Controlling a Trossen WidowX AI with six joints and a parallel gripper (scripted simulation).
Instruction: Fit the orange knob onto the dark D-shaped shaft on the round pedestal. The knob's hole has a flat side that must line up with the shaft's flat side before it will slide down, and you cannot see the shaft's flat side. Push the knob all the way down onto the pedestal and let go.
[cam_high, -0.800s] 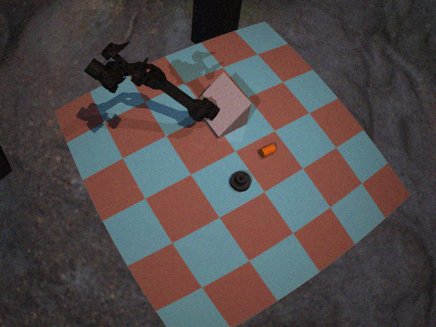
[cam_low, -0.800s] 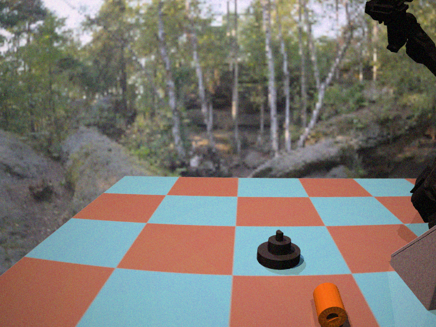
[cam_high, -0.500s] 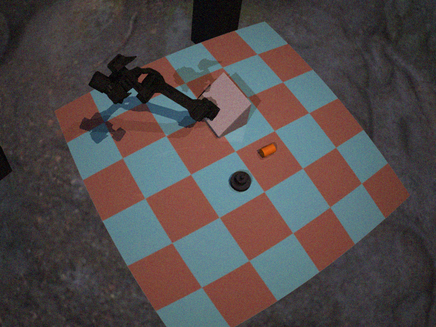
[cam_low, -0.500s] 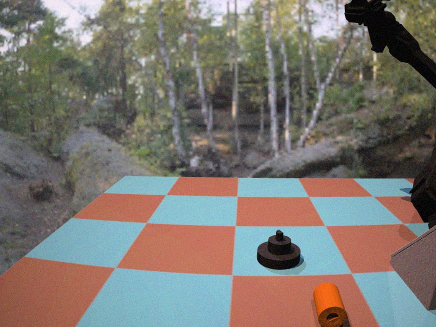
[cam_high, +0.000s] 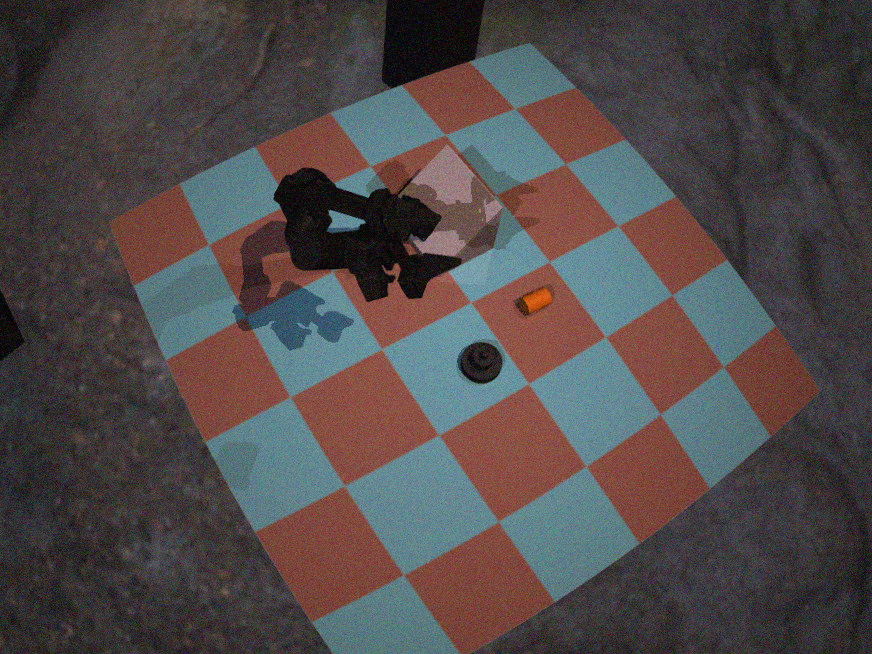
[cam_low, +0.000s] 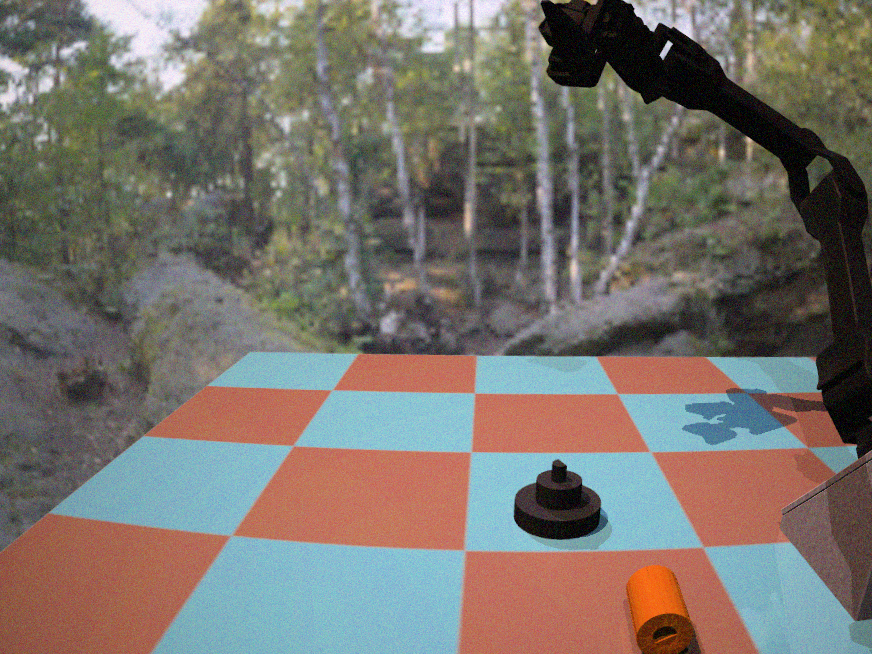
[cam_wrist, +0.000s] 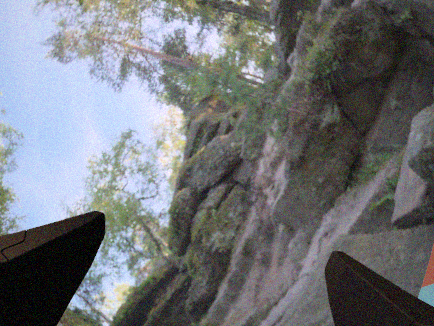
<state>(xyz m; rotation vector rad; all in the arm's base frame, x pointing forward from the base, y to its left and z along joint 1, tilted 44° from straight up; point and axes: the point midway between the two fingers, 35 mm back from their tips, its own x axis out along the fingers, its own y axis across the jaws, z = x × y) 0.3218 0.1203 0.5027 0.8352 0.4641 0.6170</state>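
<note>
Right now the orange knob is 53 cm below my gripper tip, 31 cm to the left of it and 1 cm behind it. From my gripper tip the other things lie so: dark pedestal: 52 cm below, 13 cm to the left, 3 cm ahead.
</note>
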